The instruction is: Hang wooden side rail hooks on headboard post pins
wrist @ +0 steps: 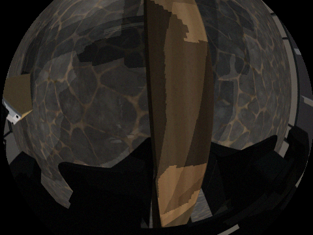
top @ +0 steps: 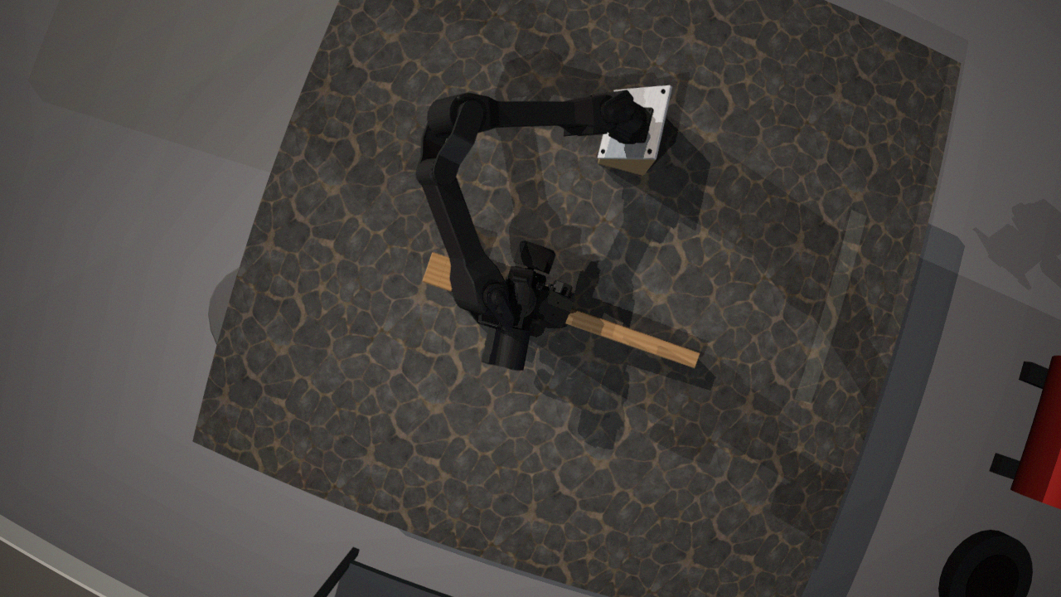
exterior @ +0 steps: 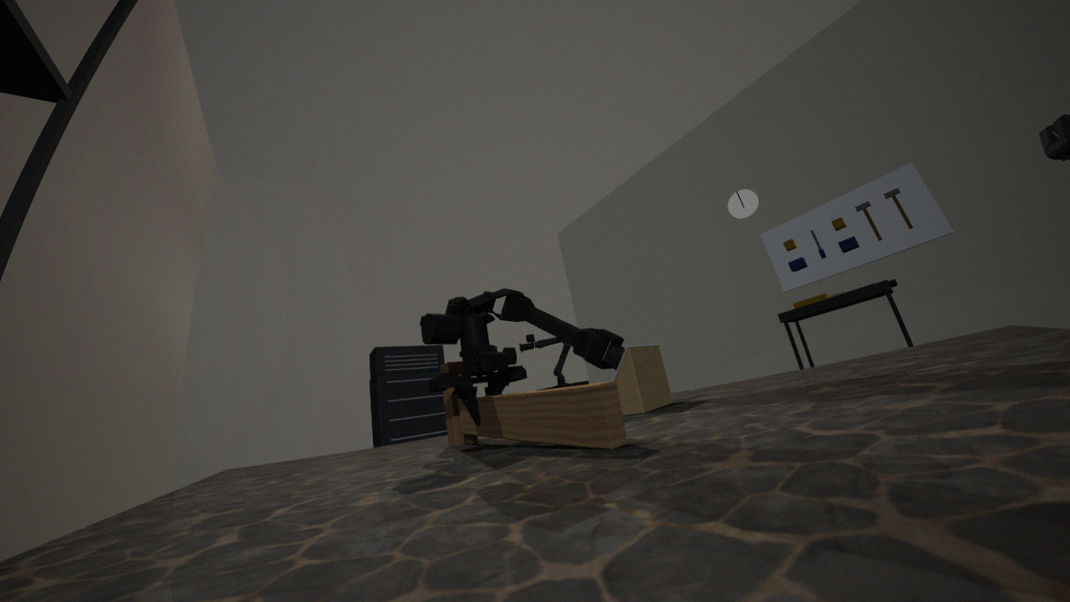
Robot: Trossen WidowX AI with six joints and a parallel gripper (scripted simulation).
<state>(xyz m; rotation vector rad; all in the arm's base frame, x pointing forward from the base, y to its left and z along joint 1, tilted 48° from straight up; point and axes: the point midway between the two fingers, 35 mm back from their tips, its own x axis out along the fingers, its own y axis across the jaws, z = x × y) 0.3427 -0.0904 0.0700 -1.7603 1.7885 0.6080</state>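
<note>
Right now the headboard post is 130 mm to the right of my gripper tip, 40 mm above it and 10 mm behind it.
</note>
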